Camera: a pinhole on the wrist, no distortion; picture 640 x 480 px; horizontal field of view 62.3 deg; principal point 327.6 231.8 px. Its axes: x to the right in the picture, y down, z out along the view. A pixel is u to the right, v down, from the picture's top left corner.
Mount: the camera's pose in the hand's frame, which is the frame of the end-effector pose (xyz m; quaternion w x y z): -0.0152 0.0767 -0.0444 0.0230 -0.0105 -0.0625 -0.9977
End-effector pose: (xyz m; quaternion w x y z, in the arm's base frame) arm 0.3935 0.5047 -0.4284 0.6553 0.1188 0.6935 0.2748
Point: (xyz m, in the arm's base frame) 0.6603 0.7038 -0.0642
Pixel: outside the picture
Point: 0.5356 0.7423 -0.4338
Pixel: 57 122
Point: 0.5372 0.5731 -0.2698
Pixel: 594 190
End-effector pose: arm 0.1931 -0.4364 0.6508 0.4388 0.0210 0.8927 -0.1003
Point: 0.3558 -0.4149 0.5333
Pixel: 327 336
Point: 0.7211 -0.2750 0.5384
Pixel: 572 112
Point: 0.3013 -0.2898 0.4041
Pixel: 55 66
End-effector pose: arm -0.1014 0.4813 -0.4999 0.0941 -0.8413 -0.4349 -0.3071
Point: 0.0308 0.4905 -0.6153
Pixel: 313 273
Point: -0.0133 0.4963 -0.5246
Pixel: 103 404
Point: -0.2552 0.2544 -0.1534
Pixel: behind the camera
